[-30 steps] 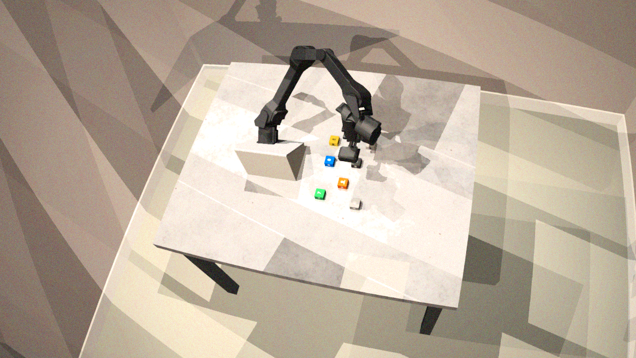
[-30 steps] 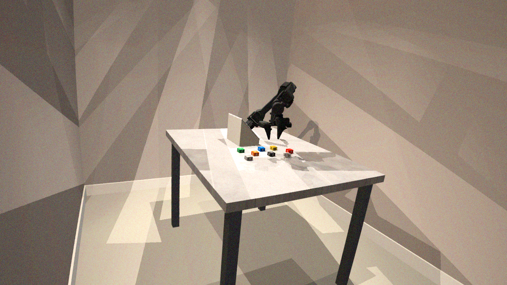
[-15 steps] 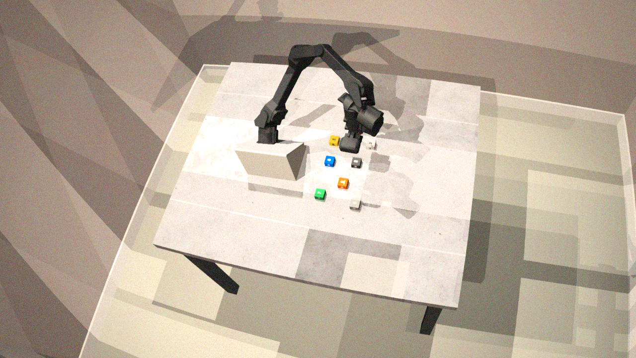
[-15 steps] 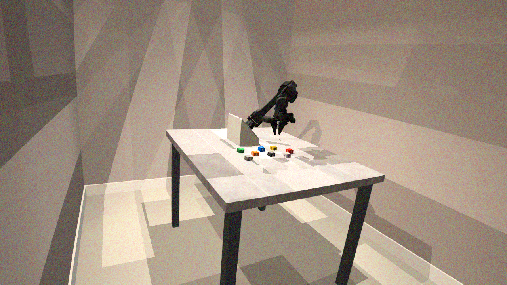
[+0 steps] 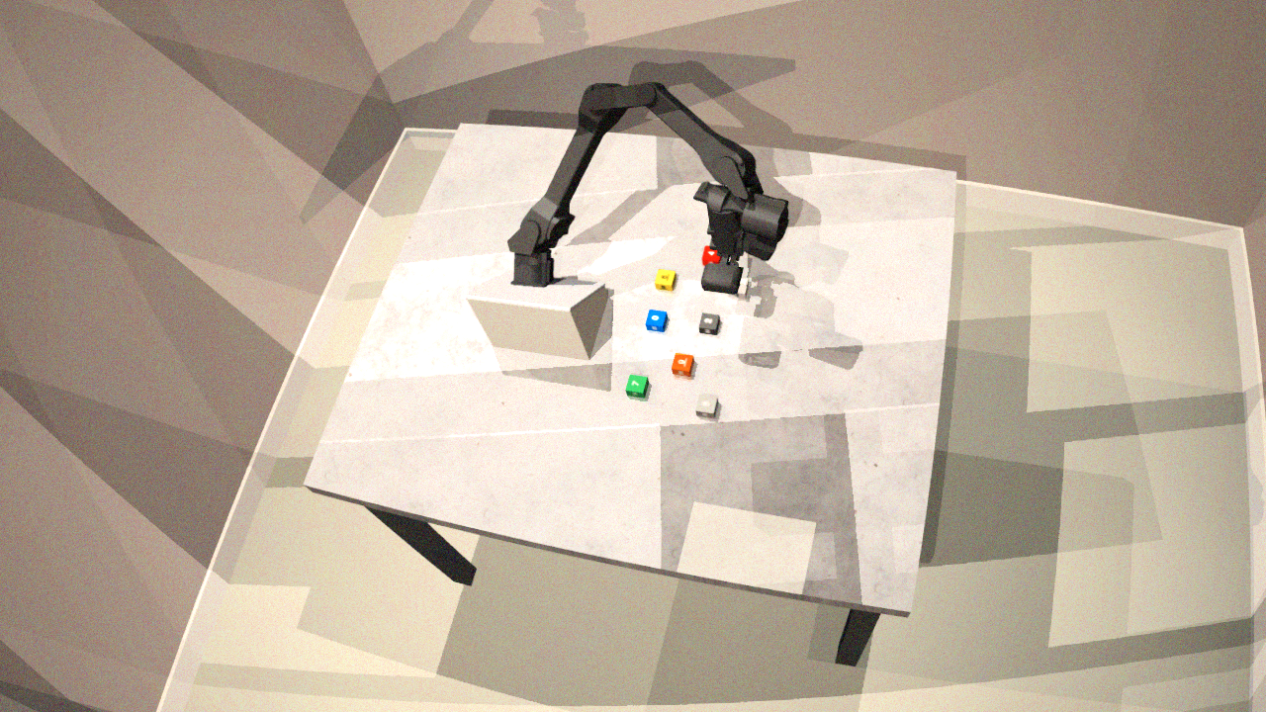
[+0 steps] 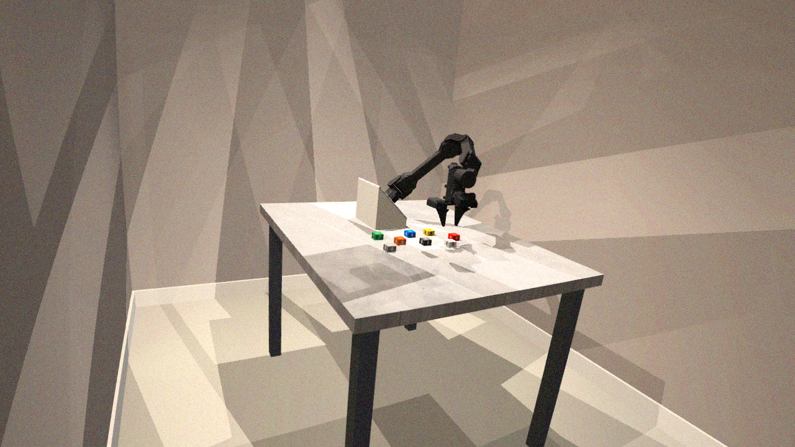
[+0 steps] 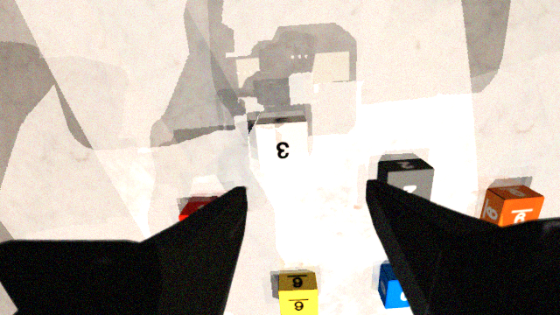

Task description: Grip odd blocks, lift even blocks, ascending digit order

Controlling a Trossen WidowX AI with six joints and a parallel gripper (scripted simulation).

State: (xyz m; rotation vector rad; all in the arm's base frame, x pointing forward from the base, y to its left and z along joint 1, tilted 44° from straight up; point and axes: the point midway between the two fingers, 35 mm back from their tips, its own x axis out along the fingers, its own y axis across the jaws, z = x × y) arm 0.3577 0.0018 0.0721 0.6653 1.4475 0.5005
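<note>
Right now the white 3 block is 6 cm below my gripper tip and 1 cm to the left of it. From my gripper tip the other things lie so: yellow block (13 cm behind, 6 cm below, 2 cm to the left); then dark grey 2 block (7 cm to the right, 6 cm below, 4 cm behind); then red 4 block (8 cm to the left, 6 cm below, 5 cm behind).
</note>
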